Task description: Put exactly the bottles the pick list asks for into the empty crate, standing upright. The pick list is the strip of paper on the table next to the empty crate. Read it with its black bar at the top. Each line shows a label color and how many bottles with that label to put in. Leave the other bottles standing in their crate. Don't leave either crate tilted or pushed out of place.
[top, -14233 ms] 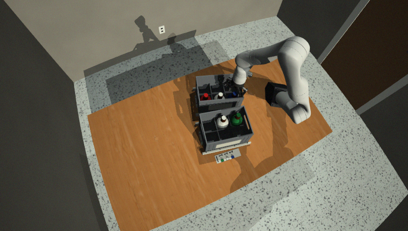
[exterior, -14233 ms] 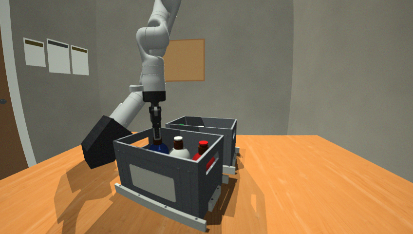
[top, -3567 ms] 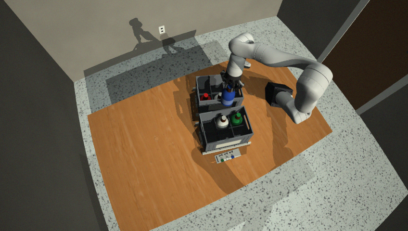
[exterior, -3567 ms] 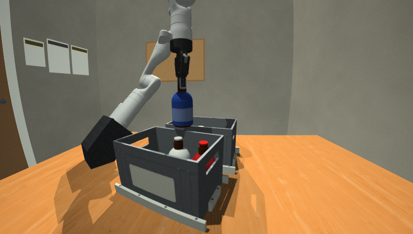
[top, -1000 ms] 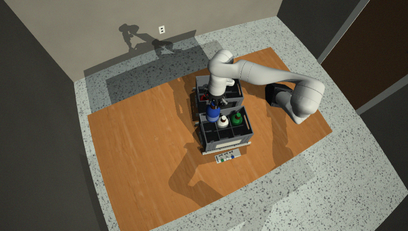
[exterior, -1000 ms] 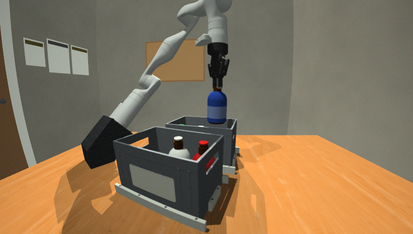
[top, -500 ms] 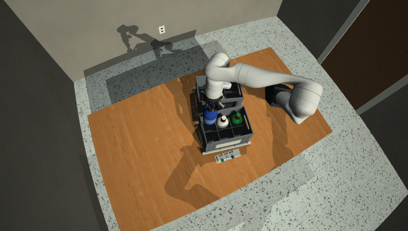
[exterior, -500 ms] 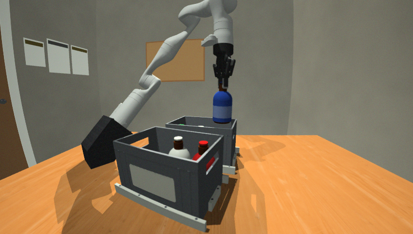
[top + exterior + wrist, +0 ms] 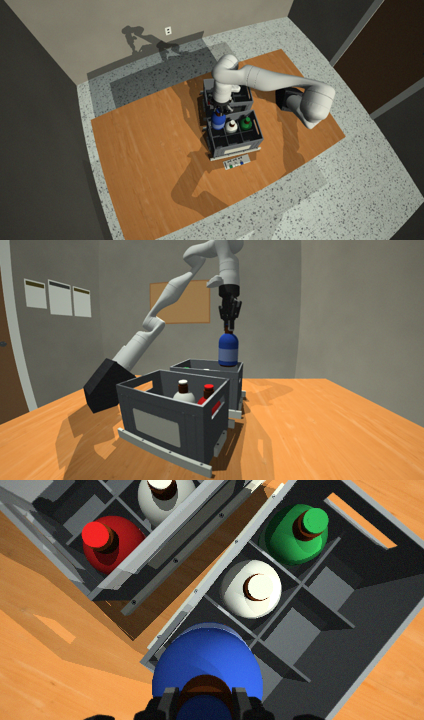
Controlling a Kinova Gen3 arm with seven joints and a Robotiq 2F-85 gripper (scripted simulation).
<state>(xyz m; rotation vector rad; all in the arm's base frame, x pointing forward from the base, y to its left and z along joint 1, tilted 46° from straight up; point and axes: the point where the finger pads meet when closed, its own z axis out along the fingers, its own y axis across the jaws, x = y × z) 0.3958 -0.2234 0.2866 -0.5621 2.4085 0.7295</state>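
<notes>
The blue bottle lies 7 cm below my hand. Round my hand: red bottle: 25 cm below, 16 cm to the right, 4 cm behind; green bottle: 25 cm below, 18 cm behind, 1 cm to the left; pick list: 33 cm below, 19 cm to the left, 7 cm behind.
</notes>
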